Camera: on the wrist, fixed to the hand. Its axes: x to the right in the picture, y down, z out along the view.
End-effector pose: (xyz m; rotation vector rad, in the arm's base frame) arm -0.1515 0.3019 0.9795 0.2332 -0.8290 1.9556
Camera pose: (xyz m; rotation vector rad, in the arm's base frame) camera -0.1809 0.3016 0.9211 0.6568 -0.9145 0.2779
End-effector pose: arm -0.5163 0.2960 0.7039 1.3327 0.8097 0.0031
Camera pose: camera -0.5235 0.3374 0.7540 0.0022 1.2087 -1.0933
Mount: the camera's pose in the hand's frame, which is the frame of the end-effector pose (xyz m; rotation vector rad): -0.0130 0.0512 -0.0385 -0.5210 -0.3584 -1.5058
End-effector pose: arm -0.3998 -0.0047 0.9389 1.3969 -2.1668 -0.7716
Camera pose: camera -0.4046 0.0160 1.0007 -2.3774 0.5143 1.8502
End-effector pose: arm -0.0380 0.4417 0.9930 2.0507 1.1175 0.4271
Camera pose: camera -0.0388 0.4311 1.0575 0.4470 1.6948 -0.3764
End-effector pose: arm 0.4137 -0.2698 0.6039 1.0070 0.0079 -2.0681
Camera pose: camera 0.4778 -0.2825 0.6027 -0.1281 -1.1204 2.5440
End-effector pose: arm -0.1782 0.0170 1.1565 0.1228 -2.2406 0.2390
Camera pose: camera -0.1495 0.0753 1.1634 1.5233 -1.8534 -1.2098
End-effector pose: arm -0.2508 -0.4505 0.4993 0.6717 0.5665 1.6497
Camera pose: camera -0.3121 -0.4724 0.5055 0.0191 0.2028 0.1952
